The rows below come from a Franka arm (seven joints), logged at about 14 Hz.
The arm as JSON. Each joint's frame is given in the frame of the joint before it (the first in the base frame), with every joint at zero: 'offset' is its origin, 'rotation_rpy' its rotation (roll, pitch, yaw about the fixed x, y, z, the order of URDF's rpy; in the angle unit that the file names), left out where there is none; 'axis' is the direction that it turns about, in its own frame. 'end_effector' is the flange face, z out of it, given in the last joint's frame.
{
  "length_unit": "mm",
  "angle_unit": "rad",
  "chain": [
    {
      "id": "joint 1",
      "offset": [
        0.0,
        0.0,
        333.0
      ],
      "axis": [
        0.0,
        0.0,
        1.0
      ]
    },
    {
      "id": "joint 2",
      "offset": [
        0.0,
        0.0,
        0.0
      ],
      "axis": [
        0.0,
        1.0,
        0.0
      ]
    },
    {
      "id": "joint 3",
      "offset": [
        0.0,
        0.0,
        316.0
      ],
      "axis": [
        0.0,
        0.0,
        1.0
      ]
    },
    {
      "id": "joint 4",
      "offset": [
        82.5,
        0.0,
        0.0
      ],
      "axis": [
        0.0,
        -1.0,
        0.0
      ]
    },
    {
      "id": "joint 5",
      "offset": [
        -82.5,
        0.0,
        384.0
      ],
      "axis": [
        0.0,
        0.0,
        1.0
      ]
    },
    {
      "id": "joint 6",
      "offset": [
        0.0,
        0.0,
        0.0
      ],
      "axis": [
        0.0,
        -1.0,
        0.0
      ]
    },
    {
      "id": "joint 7",
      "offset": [
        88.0,
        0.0,
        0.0
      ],
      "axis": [
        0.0,
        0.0,
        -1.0
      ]
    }
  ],
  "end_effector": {
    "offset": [
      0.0,
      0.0,
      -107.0
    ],
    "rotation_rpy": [
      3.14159,
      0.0,
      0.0
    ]
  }
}
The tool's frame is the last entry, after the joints.
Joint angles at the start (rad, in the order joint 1, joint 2, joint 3, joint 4, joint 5, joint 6, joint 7):
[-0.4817, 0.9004, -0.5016, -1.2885, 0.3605, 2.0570, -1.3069]
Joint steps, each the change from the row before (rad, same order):
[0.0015, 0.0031, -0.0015, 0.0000, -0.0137, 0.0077, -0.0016]
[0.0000, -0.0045, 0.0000, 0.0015, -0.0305, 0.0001, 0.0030]
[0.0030, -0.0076, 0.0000, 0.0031, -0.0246, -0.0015, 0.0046]
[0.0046, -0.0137, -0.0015, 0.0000, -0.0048, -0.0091, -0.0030]
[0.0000, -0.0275, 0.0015, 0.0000, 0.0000, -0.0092, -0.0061]
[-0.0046, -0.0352, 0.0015, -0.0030, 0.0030, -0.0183, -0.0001]
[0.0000, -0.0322, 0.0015, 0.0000, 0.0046, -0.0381, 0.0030]
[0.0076, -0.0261, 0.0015, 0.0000, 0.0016, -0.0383, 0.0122]
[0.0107, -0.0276, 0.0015, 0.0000, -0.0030, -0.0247, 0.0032]
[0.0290, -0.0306, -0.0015, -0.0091, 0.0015, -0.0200, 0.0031]
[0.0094, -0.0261, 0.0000, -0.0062, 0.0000, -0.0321, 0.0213]
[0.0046, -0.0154, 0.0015, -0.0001, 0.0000, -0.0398, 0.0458]
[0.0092, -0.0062, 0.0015, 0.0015, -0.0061, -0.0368, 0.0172]
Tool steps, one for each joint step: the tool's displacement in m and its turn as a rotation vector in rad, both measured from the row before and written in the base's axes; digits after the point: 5 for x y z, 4 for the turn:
[-0.00009, -0.00075, -0.00114, -0.0120, 0.0095, 0.0095]
[-0.00052, -0.00116, 0.00394, -0.0170, 0.0178, 0.0124]
[0.00196, 0.00043, 0.00664, -0.0159, 0.0104, 0.0112]
[0.00205, 0.00187, 0.00911, -0.0018, -0.0026, 0.0077]
[0.00147, 0.00051, 0.01810, -0.0034, -0.0193, 0.0059]
[-0.00249, -0.00075, 0.02135, 0.0033, -0.0218, -0.0078]
[-0.00104, 0.00350, 0.01874, 0.0195, -0.0113, -0.0071]
[0.00244, 0.00757, 0.01447, 0.0206, -0.0037, -0.0067]
[0.00429, 0.00805, 0.01668, 0.0070, -0.0087, 0.0083]
[0.01059, 0.01663, 0.01544, 0.0092, -0.0108, 0.0205]
[0.00038, 0.00814, 0.01224, 0.0185, -0.0006, -0.0147]
[-0.00053, 0.00670, 0.00681, 0.0245, 0.0106, -0.0408]
[0.00215, 0.00838, 0.00166, 0.0219, 0.0209, -0.0051]

